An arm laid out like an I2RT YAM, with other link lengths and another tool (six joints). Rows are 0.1 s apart.
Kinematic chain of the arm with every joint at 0, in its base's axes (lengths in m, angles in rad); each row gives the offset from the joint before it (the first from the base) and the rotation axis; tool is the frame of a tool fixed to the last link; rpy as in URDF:
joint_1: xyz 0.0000 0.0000 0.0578 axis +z
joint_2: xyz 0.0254 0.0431 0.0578 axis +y
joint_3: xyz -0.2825 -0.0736 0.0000 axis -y
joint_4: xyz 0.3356 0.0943 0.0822 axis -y
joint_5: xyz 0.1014 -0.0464 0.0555 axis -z
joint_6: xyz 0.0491 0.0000 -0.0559 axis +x
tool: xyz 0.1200 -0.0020 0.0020 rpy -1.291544 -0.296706 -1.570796
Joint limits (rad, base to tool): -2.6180..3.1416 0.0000..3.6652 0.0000..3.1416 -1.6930..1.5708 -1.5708..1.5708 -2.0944..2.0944
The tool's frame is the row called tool.
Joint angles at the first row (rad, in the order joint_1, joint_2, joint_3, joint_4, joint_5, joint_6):
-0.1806, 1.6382, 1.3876, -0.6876, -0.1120, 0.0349
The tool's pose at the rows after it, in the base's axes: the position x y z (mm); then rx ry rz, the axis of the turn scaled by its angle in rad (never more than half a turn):
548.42 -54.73 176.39 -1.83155 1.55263 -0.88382
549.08 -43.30 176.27 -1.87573 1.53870 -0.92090
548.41 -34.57 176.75 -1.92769 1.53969 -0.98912
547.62 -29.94 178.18 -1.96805 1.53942 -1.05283
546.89 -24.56 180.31 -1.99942 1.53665 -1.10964
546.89 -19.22 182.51 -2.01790 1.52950 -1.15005
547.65 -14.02 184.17 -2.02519 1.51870 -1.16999
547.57 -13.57 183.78 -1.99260 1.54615 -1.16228
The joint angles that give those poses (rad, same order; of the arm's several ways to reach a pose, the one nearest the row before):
-0.1425, 1.6382, 1.3876, -0.6895, -0.0494, 0.0254
-0.1040, 1.6382, 1.3876, -0.6899, 0.0086, 0.0204
-0.0597, 1.6383, 1.3876, -0.6922, 0.1017, 0.0200
-0.0276, 1.6383, 1.3872, -0.6922, 0.1795, 0.0166
0.0025, 1.6383, 1.3873, -0.6918, 0.2470, 0.0162
0.0257, 1.6382, 1.3872, -0.6888, 0.2924, 0.0166
0.0414, 1.6382, 1.3872, -0.6838, 0.3134, 0.0170
0.0406, 1.6383, 1.3872, -0.6846, 0.3077, 0.0479

